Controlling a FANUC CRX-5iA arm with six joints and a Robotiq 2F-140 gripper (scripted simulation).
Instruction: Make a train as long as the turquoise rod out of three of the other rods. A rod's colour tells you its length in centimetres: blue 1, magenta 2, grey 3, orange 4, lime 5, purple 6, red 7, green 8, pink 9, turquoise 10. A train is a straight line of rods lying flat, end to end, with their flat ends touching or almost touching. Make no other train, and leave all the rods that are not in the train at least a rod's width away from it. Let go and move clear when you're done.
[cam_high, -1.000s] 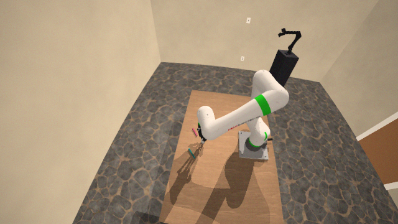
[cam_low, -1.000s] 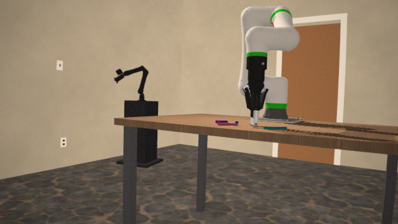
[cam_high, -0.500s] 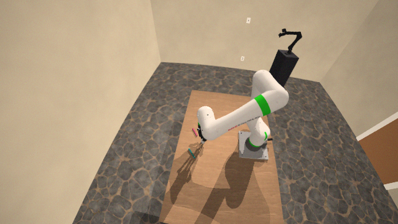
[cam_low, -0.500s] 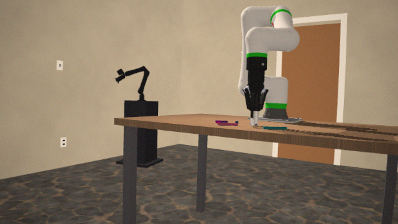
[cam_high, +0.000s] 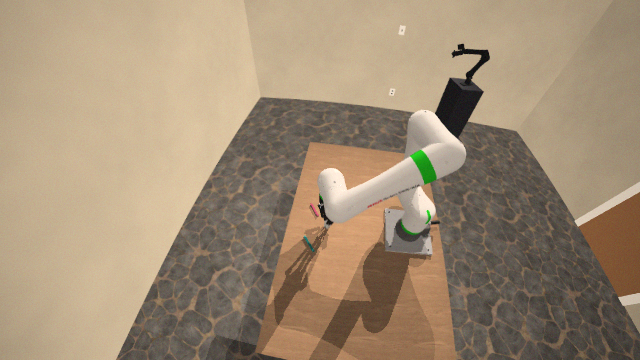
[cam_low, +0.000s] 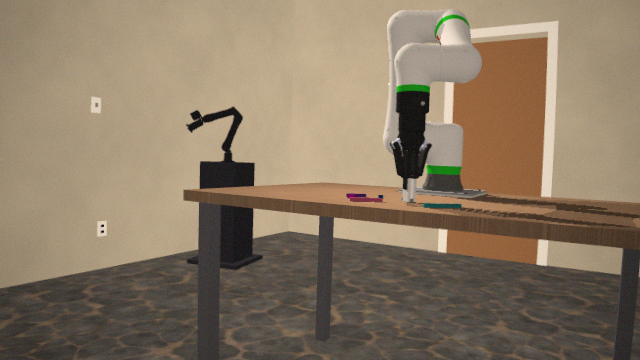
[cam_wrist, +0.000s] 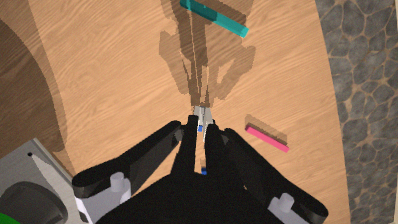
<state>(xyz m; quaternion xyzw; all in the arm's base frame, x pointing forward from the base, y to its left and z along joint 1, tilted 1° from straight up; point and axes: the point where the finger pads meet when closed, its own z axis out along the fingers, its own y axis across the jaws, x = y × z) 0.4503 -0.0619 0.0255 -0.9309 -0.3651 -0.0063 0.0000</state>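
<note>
My hand is 3 cm above the grey rod. The rest, counted from my hand: pink rod (7 cm ahead, 11 cm to the right, 3 cm below); turquoise rod (10 cm ahead, 10 cm to the left, 3 cm below); magenta rod (1 cm behind, 17 cm to the right, 3 cm below).
</note>
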